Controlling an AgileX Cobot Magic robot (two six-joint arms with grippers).
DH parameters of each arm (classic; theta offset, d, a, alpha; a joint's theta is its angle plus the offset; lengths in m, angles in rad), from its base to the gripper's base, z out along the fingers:
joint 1: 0 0.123 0 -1.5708
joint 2: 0.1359 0 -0.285 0
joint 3: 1.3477 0 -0.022 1.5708
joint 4: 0 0.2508 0 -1.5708
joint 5: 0 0 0.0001 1.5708
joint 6: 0 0.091 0 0
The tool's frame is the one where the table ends.
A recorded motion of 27 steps. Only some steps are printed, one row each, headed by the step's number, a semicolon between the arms.
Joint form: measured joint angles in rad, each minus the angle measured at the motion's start. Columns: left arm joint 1, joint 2, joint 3, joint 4, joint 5, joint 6; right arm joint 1, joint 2, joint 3, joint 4, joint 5, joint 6.
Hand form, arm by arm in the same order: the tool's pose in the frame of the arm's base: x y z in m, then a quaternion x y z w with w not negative. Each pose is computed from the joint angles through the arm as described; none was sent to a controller.
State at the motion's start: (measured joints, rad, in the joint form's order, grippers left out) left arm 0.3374 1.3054 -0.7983 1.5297 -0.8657 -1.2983; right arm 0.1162 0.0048 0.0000 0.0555 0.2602 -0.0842
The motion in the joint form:
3: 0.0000 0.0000 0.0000 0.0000 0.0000 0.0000; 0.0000 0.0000 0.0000 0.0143 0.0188 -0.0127
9: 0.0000 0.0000 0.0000 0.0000 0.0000 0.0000; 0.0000 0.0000 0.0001 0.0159 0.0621 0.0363
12: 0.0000 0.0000 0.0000 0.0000 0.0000 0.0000; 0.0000 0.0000 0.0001 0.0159 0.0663 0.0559
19: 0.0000 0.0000 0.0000 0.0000 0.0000 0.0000; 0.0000 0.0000 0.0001 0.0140 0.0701 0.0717
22: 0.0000 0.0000 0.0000 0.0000 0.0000 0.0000; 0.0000 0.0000 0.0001 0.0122 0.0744 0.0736
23: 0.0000 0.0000 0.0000 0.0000 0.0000 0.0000; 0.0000 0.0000 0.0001 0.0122 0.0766 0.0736
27: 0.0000 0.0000 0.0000 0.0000 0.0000 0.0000; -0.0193 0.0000 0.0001 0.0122 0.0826 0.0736
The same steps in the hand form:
3: 0.2647 0.0196 0.3020 0.18791 0.76322 -0.19482 0.58671; 0.0546 0.0081 0.1877 -0.06244 0.77035 0.03482 0.63360
9: 0.2647 0.0196 0.3020 0.18791 0.76322 -0.19482 0.58671; 0.0537 0.0083 0.1839 -0.04485 0.78514 0.05084 0.61560
12: 0.2647 0.0196 0.3020 0.18791 0.76322 -0.19482 0.58671; 0.0536 0.0084 0.1835 -0.03731 0.78682 0.05684 0.61342
19: 0.2647 0.0196 0.3020 0.18791 0.76322 -0.19482 0.58671; 0.0535 0.0083 0.1831 -0.03174 0.78825 0.06085 0.61152
22: 0.2647 0.0196 0.3020 0.18791 0.76322 -0.19482 0.58671; 0.0534 0.0083 0.1828 -0.03163 0.78958 0.06063 0.60982
23: 0.2647 0.0196 0.3020 0.18791 0.76322 -0.19482 0.58671; 0.0534 0.0083 0.1826 -0.03170 0.79025 0.06060 0.60895
27: 0.2647 0.0196 0.3020 0.18791 0.76322 -0.19482 0.58671; 0.0534 0.0073 0.1820 -0.02426 0.79235 0.05468 0.60713

